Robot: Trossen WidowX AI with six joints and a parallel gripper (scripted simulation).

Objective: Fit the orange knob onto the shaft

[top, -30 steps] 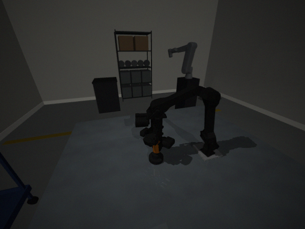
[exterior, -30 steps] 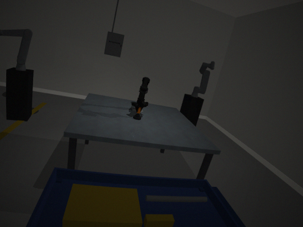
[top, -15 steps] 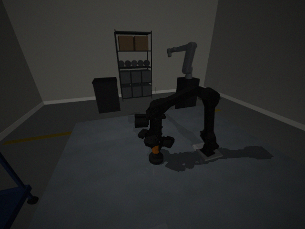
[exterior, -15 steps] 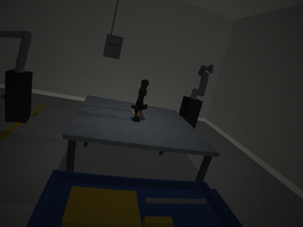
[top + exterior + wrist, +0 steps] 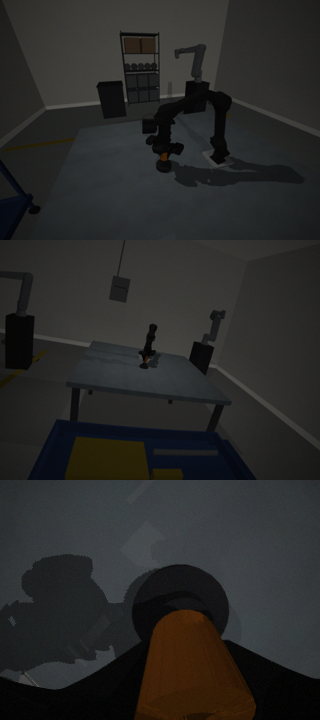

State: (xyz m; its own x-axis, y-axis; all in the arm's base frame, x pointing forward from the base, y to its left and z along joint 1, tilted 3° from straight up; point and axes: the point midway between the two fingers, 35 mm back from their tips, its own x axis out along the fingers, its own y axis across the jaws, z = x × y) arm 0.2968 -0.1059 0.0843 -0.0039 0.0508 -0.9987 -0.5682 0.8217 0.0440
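Now: gripper tip 2 cm below the orange knob. From my gripper tip the other things lie so: dark round pedestal: 4 cm below.
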